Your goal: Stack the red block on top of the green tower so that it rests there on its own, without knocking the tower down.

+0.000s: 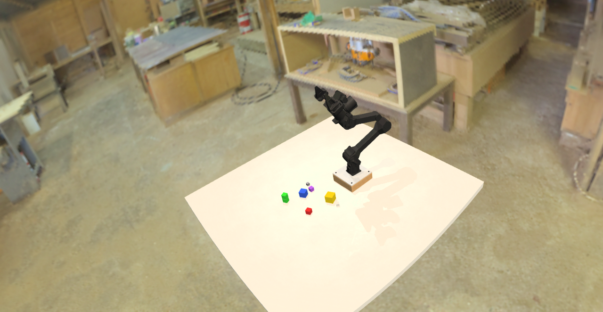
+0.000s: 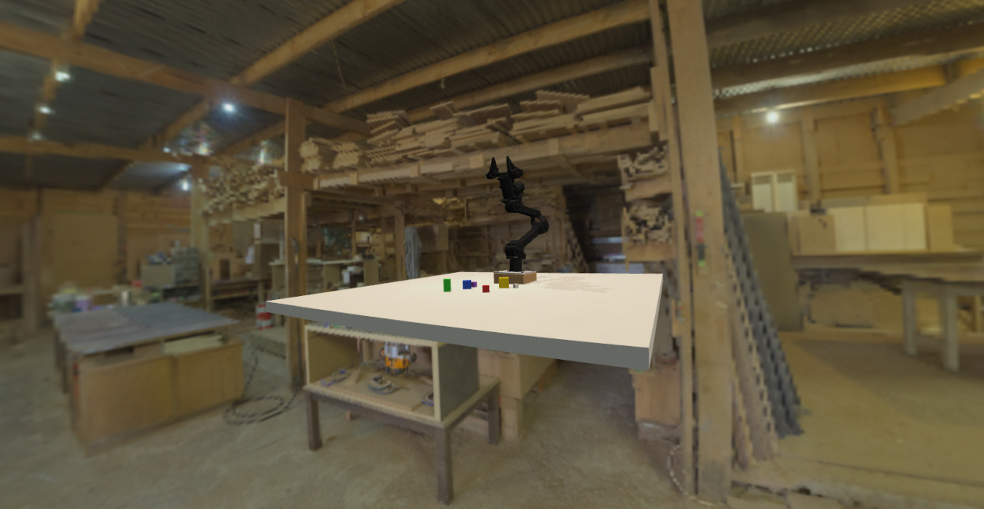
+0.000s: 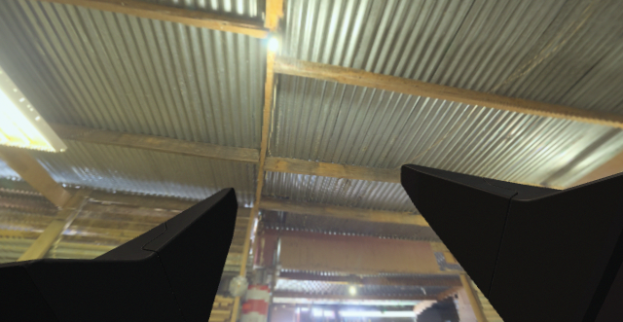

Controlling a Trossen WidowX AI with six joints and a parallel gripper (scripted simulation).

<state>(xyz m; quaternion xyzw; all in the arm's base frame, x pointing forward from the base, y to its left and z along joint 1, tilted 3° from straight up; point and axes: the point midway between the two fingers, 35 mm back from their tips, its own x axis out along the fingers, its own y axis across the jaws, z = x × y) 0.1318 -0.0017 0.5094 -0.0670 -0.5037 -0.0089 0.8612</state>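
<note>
My gripper tip is 210 mm short of the red block, 50 mm to the right of it and 580 mm above it. Round my gripper tip: yellow block 70 mm ahead, 40 mm to the left, 570 mm below; then purple block 100 mm ahead, 100 mm to the right, 580 mm below; then blue block 160 mm ahead, 90 mm to the right, 580 mm below.
</note>
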